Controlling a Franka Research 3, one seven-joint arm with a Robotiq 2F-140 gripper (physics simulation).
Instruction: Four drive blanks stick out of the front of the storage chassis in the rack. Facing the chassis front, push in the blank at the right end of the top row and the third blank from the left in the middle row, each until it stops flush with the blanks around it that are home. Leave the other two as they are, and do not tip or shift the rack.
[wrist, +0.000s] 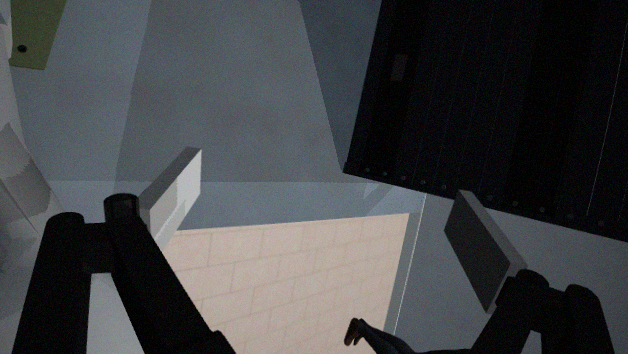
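Observation:
My gripper (328, 191) is open and empty, its two flat pads standing wide apart in the lower half of the wrist view. A large black panelled body (480, 110), which looks like the rack or the chassis in it, fills the upper right, with a row of small round dots along its lower edge. The right pad overlaps that edge in the view; whether it touches cannot be told. A small grey rectangle shows near the body's left side. The four protruding drive blanks cannot be made out.
A grey-blue surface (225, 90) with shadows lies left of the black body. A green plate (37, 35) with a dark hole is at the top left, beside part of the pale robot arm (22, 185). Pale tiled floor (300, 270) shows below the surface's edge. A dark curved object (375, 337) shows at the bottom.

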